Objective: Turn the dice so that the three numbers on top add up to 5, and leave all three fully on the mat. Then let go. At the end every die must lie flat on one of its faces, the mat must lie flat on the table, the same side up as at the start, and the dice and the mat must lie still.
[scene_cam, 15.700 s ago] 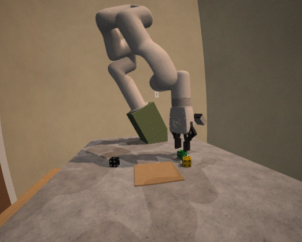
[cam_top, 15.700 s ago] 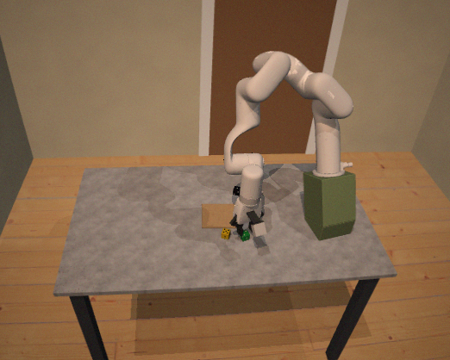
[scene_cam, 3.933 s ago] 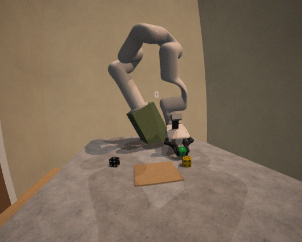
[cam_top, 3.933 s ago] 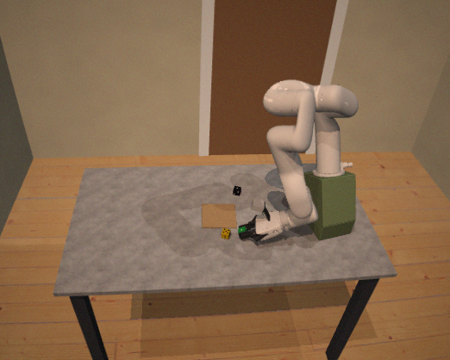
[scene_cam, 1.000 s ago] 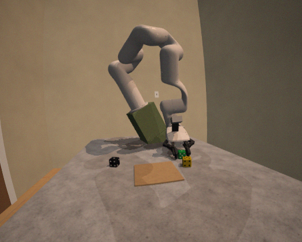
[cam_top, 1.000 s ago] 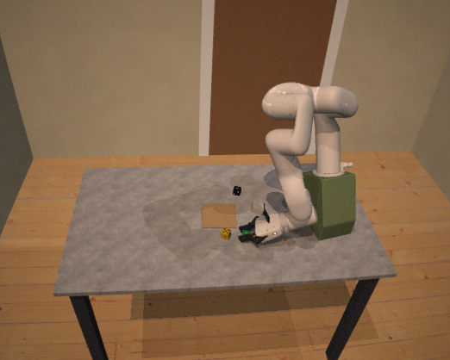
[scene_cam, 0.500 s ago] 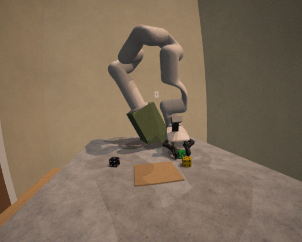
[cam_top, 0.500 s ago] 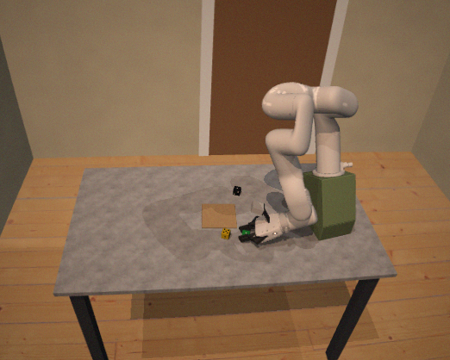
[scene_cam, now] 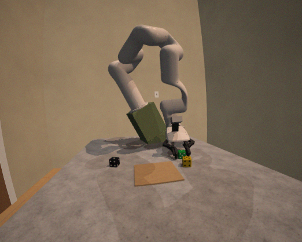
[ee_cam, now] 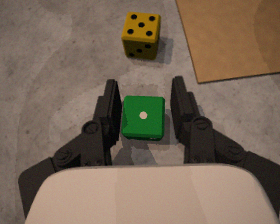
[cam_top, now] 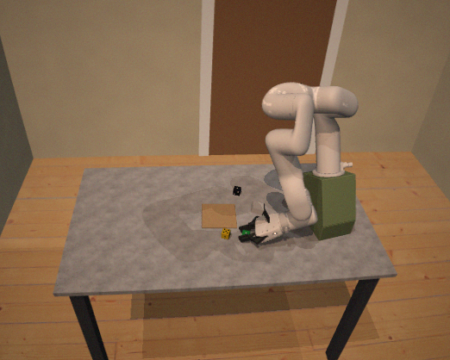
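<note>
My gripper is now 10 mm past the green die and 10 mm above it. The rest, counted from my hand: tan mat: 80 mm ahead, 130 mm to the right, 20 mm below; then yellow die: 70 mm ahead, 10 mm to the right, 10 mm below; then black die: 20 mm behind, 260 mm to the right, 10 mm below.
</note>
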